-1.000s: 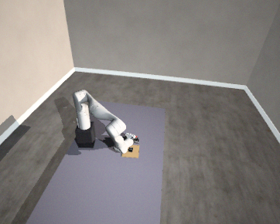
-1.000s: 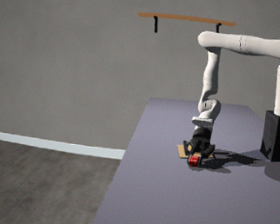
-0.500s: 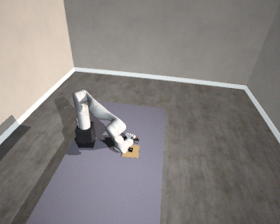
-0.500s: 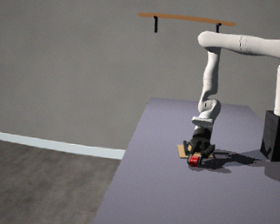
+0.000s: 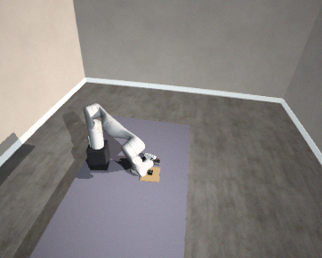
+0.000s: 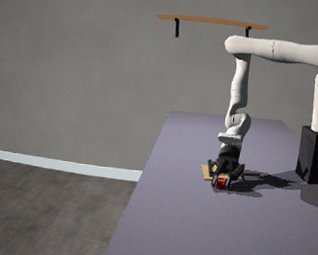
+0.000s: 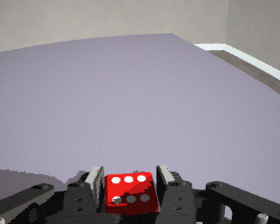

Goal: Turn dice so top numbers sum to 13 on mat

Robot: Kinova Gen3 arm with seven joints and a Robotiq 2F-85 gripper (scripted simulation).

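My hand is 1 cm to the left of the red die and 1 cm above it. Also, from my hand: black die: 1 cm behind, 14 cm to the right; tan mat: 1 cm behind, 14 cm to the right, 2 cm below; white die: 5 cm behind, 14 cm to the right.
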